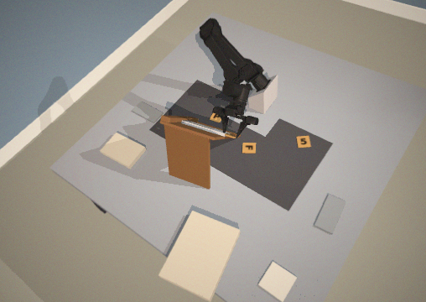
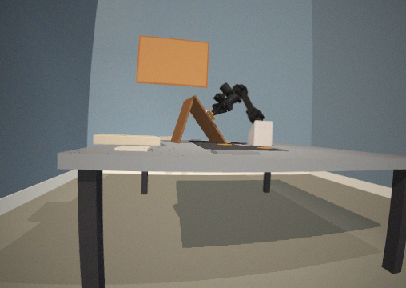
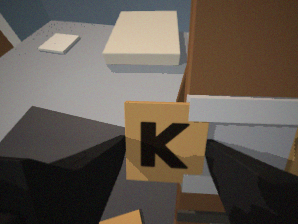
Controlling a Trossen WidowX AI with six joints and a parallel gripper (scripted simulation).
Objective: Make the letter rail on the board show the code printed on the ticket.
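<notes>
The white ticket is 90 mm to the right of my gripper tip, 90 mm below it and 50 mm behind it. Also, from my gripper tip: f tile 170 mm below, 70 mm behind, 40 mm to the left; then k tile right at my gripper tip; then y tile 170 mm to the right, 10 mm ahead.
</notes>
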